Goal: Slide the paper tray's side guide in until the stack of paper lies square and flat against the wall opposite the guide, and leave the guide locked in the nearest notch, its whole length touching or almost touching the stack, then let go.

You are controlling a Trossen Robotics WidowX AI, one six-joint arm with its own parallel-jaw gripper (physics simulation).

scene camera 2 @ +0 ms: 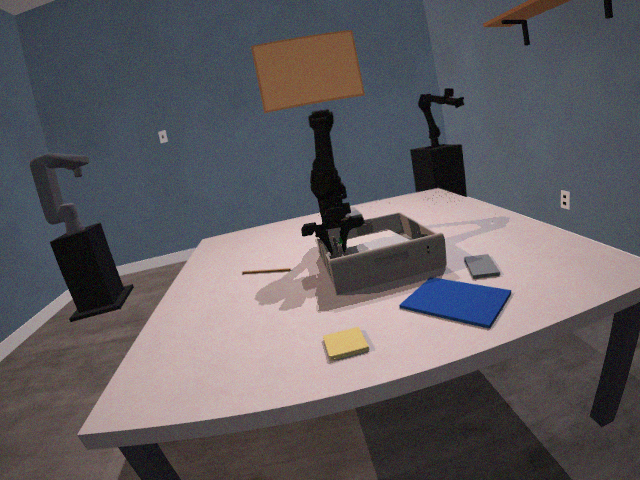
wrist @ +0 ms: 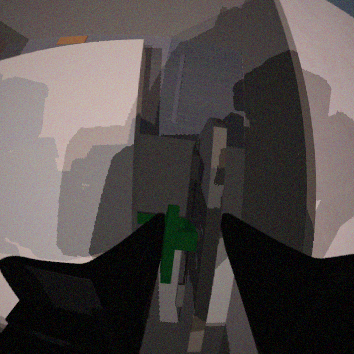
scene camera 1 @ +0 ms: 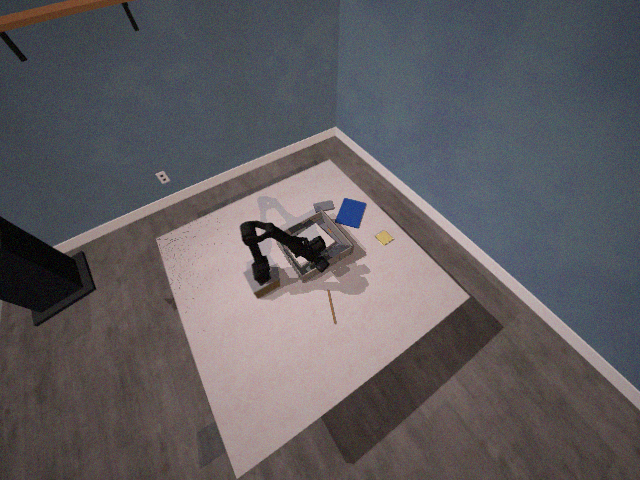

Labels:
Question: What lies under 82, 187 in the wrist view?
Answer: A white paper stack.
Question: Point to a side guide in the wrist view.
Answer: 197, 235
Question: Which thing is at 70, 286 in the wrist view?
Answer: My gripper.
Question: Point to a white paper stack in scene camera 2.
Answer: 384, 237

